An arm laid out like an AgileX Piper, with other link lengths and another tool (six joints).
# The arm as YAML. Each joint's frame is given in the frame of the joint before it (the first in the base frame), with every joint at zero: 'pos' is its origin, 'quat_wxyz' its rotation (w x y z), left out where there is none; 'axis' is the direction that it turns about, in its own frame. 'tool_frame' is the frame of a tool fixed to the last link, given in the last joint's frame.
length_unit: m
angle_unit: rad
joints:
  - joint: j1
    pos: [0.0, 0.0, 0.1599]
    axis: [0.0, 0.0, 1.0]
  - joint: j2
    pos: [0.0, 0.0, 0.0]
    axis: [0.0, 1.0, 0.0]
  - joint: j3
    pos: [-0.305, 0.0, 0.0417]
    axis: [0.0, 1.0, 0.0]
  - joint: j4
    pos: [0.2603, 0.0, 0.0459]
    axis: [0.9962, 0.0, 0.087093]
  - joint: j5
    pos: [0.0, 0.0, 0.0]
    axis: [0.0, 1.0, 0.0]
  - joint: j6
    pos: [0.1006, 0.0, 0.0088]
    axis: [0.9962, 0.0, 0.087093]
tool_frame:
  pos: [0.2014, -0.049, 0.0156]
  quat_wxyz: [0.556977, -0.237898, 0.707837, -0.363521]
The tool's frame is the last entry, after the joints.
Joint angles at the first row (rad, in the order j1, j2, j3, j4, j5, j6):
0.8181, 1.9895, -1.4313, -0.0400, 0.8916, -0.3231
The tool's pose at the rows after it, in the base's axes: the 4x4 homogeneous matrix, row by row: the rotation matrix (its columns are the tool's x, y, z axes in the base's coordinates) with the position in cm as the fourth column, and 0 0 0 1 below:
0.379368, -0.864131, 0.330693, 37.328; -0.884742, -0.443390, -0.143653, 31.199; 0.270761, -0.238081, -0.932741, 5.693; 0, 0, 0, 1
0.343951, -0.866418, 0.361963, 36.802; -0.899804, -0.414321, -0.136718, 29.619; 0.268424, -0.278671, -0.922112, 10.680; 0, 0, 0, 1
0.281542, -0.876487, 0.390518, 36.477; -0.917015, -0.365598, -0.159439, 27.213; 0.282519, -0.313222, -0.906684, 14.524; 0, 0, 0, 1
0.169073, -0.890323, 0.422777, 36.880; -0.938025, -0.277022, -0.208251, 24.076; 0.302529, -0.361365, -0.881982, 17.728; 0, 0, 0, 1
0.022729, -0.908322, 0.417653, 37.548; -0.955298, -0.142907, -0.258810, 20.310; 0.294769, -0.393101, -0.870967, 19.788; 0, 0, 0, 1
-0.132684, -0.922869, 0.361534, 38.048; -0.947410, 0.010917, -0.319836, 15.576; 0.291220, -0.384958, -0.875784, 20.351; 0, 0, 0, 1
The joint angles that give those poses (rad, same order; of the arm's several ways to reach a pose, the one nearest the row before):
0.8181, 1.9323, -1.4313, -0.0512, 0.9170, -0.3068
0.8181, 1.8146, -1.4313, -0.0747, 0.9974, -0.2740
0.8181, 1.7215, -1.4313, -0.1234, 1.0700, -0.2096
0.8142, 1.6496, -1.4313, -0.2034, 1.1249, -0.0995
0.7736, 1.6002, -1.4313, -0.2518, 1.1664, 0.0076
0.6897, 1.5774, -1.4313, -0.2654, 1.2130, 0.0847

